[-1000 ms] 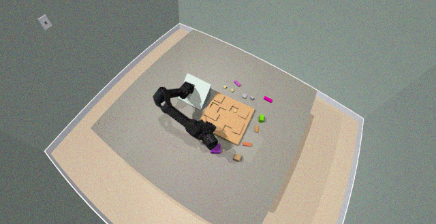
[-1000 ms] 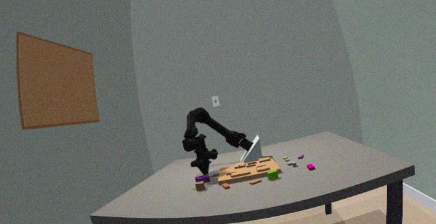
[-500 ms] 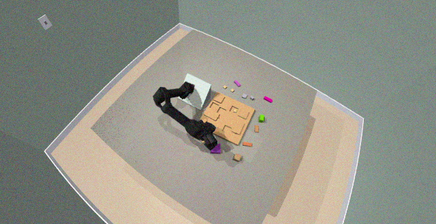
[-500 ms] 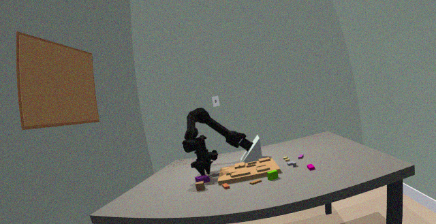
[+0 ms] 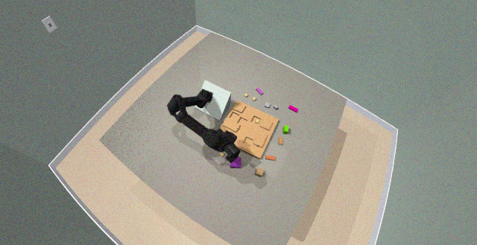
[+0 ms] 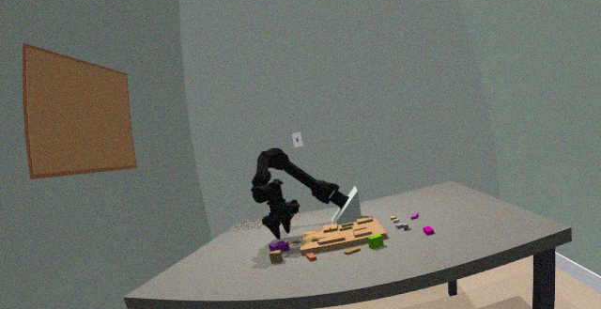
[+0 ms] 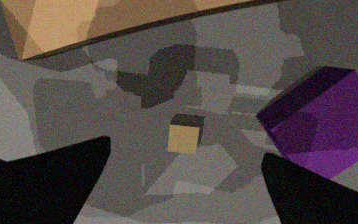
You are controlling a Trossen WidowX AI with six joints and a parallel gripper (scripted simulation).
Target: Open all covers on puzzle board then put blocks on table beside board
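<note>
Now: the tan puzzle board 60 mm ahead of my gripper tip, 240 mm to the left of it and 20 mm below it. Round my gripper tip: green block: 280 mm ahead, 310 mm to the left, 20 mm below; then orange piece: 260 mm ahead, 100 mm to the left, 30 mm below; then brown piece: 280 mm ahead, 230 mm to the left, 30 mm below.
</note>
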